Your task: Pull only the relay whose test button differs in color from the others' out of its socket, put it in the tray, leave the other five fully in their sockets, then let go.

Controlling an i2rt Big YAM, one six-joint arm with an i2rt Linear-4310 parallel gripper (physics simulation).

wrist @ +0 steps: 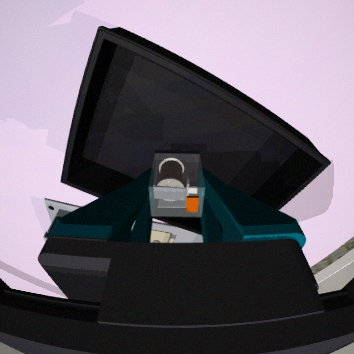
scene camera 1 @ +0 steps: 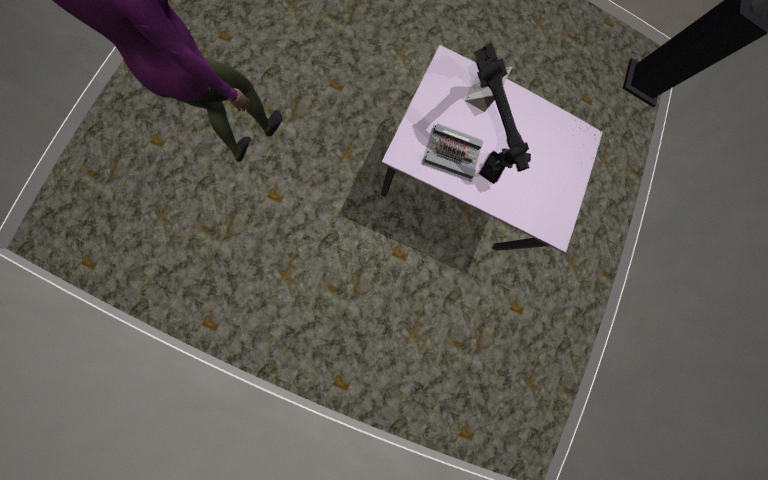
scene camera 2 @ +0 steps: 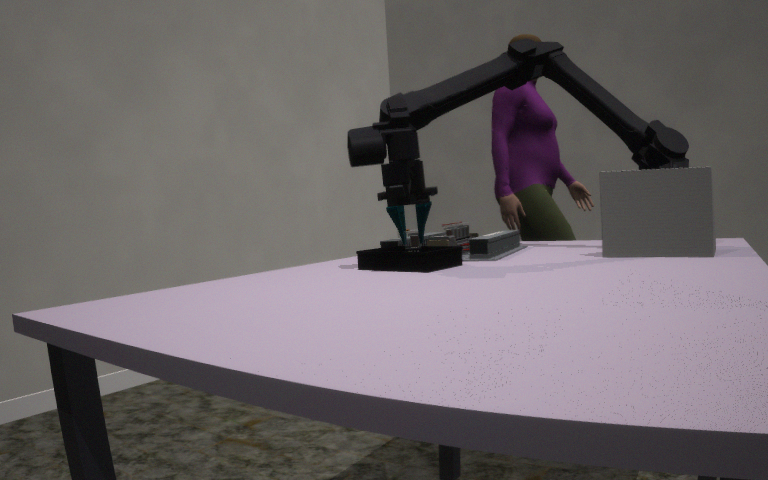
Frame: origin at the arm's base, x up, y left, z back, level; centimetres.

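Seen in the pictures: gripper, fingertip midpoint: (wrist: 176, 176) (scene camera 1: 496, 164) (scene camera 2: 413, 243); arm's base at its link origin: (scene camera 2: 669, 202).
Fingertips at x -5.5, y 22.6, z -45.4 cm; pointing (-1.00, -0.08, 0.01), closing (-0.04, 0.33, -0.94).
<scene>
Pixels of each thing's top centre, then the offset from my fingertips to it. "*": a spot on its surface instead. Level surfaces: height alone.
- clear-cased relay at its top centre: (wrist: 174, 206) (scene camera 2: 412, 229) dx +2.7, dy +0.2, dz +0.1 cm
- black tray at a spot on its surface: (scene camera 2: 408, 262) * dx -2.8, dy +6.0, dz +2.2 cm
- panel's grey duct at a spot on its surface: (scene camera 2: 493, 244) * dx -1.6, dy -16.6, dz +9.4 cm
- table at its surface level: dx -4.4 cm
A clear-cased relay (wrist: 176, 185) with an orange test button is held upright between the teal fingertips. My gripper (wrist: 176, 176) (scene camera 2: 412, 243) is shut on it. In scene camera 2 the fingertips reach down to the rim of the black tray (scene camera 2: 408, 262), and the relay's lower part is hidden behind the tray wall. In the wrist view the relay overlaps the near part of the tray (wrist: 210, 77). Whether it touches the tray floor cannot be told. The other relays stand in a row on the socket panel (scene camera 1: 451, 168), too small to tell their button colors.
The panel's grey duct (scene camera 2: 493, 244) stands beside the tray. The arm's base is on a grey block (scene camera 2: 656, 212) at the far side of the table (scene camera 2: 317, 316). A person in purple (scene camera 1: 164, 56) stands on the floor away from the table.
</scene>
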